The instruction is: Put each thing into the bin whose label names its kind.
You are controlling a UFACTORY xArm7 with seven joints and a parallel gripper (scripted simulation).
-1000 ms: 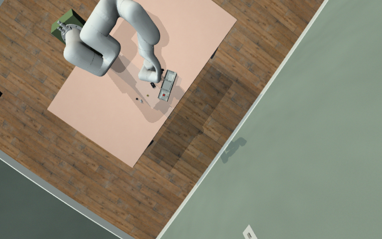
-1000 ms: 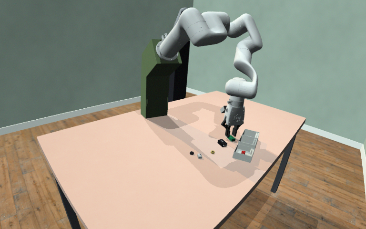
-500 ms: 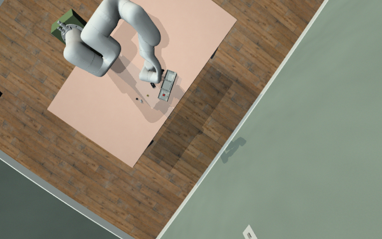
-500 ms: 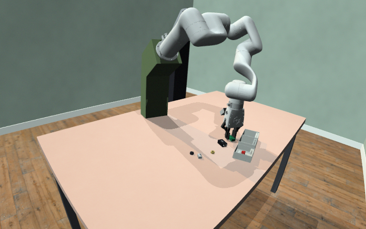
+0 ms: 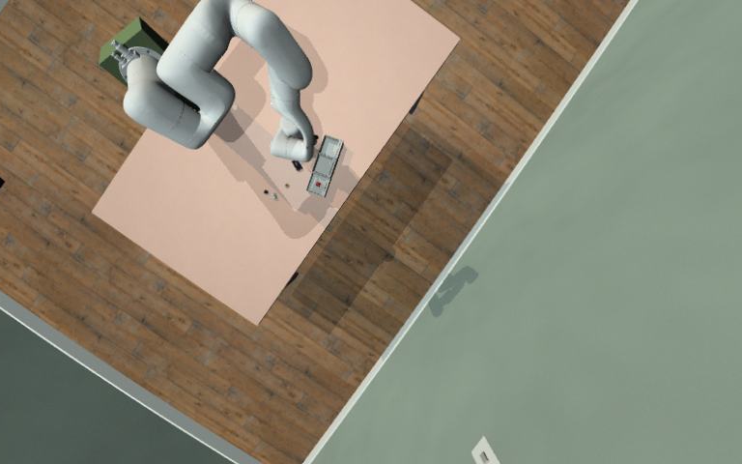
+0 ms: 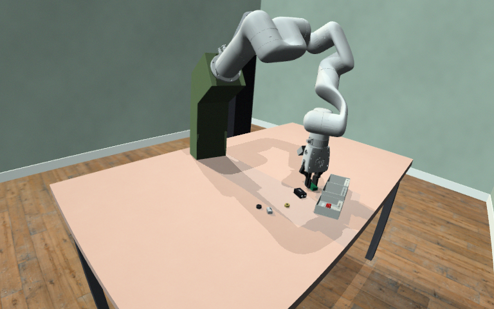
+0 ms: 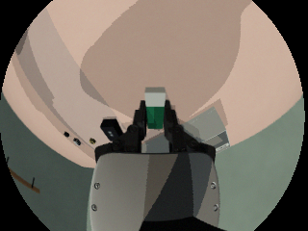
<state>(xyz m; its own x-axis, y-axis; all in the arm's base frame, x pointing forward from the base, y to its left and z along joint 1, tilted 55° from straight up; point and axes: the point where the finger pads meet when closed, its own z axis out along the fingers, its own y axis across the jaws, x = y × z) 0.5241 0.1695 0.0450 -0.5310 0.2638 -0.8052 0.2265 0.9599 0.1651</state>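
My hand is 110 mm short of the three-part bin and 20 mm to the left of it. From my hand the other things lie so: black block: 20 mm ahead, 90 mm to the right, 10 mm below; green thing: 10 mm behind, 20 mm below; red die: 140 mm ahead, 100 mm to the right, 10 mm below.
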